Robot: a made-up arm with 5 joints.
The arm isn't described. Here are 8 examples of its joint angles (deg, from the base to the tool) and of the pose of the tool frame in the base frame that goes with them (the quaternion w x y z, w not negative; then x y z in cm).
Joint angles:
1: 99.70 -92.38 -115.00 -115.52 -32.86
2: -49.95 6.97 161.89 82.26 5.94
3: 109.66 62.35 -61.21 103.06 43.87
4: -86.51 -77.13 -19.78 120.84 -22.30
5: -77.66 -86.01 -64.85 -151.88 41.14
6: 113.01 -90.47 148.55 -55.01 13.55
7: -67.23 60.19 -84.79 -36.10 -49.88
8: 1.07 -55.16 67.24 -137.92 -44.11
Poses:
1: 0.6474 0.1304 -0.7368 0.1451 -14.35 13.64 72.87
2: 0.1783 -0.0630 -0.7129 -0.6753 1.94 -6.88 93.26
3: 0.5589 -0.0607 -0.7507 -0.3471 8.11 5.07 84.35
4: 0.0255 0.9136 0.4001 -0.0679 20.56 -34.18 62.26
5: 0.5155 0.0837 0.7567 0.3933 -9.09 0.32 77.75
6: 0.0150 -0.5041 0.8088 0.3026 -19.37 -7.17 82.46
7: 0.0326 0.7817 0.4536 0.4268 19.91 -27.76 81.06
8: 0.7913 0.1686 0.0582 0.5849 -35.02 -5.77 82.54
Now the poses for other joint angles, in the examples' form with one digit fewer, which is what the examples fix.
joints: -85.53 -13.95 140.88 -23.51 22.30
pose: 0.428 -0.497 -0.556 -0.512 18.4 -11.1 72.6
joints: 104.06 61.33 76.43 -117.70 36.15
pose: 0.476 0.699 -0.171 0.506 -14.1 -19.8 83.6
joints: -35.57 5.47 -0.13 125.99 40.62
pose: 0.592 0.114 0.687 -0.406 9.3 0.1 57.9
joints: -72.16 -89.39 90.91 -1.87 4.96
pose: 0.478 0.258 -0.345 -0.766 6.5 -22.9 85.6
